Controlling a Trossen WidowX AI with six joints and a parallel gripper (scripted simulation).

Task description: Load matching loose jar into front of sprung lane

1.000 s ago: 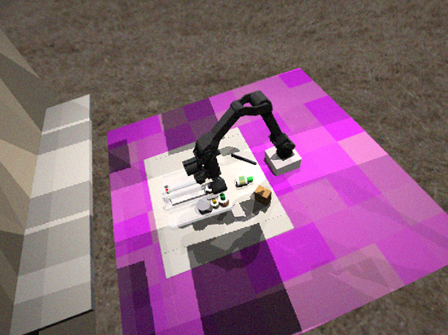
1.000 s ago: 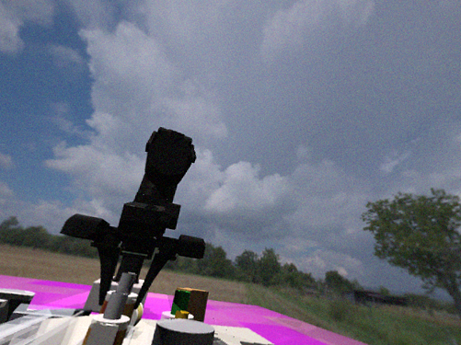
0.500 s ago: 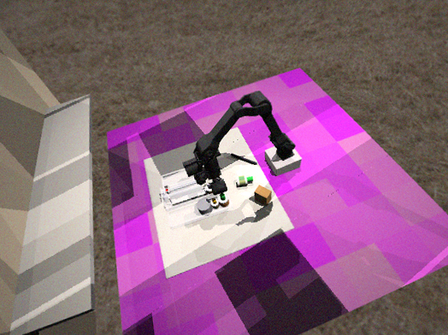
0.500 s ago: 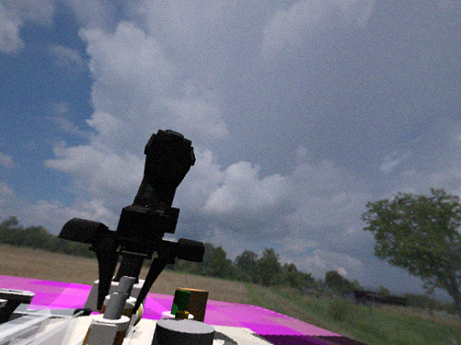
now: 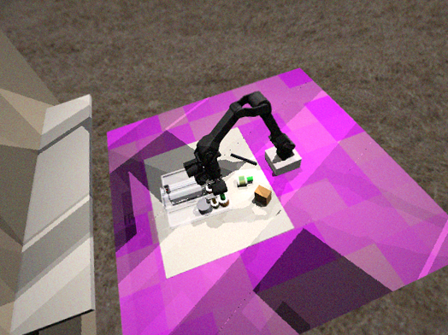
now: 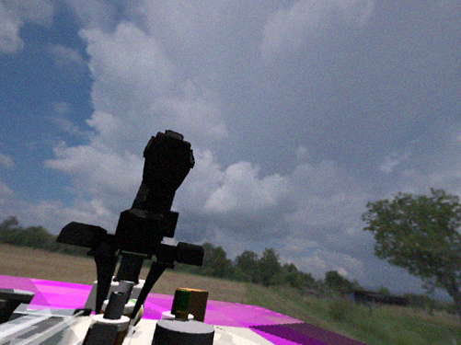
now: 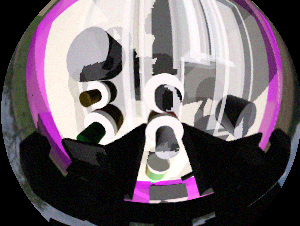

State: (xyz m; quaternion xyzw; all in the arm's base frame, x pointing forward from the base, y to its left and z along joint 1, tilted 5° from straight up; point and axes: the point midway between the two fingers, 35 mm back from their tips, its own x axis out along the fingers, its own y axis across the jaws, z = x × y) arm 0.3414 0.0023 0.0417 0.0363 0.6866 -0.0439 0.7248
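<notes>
Now: the pusher lane 14 cm ahead of my gripper tip, 4 cm to the right of it and 2 cm below it. From my gripper tip the other things lie so: brown box 15 cm behind, 14 cm to the left; then black rod 17 cm behind, 11 cm to the right, 3 cm below; then red mark 22 cm ahead, 6 cm to the right, 3 cm above.
</notes>
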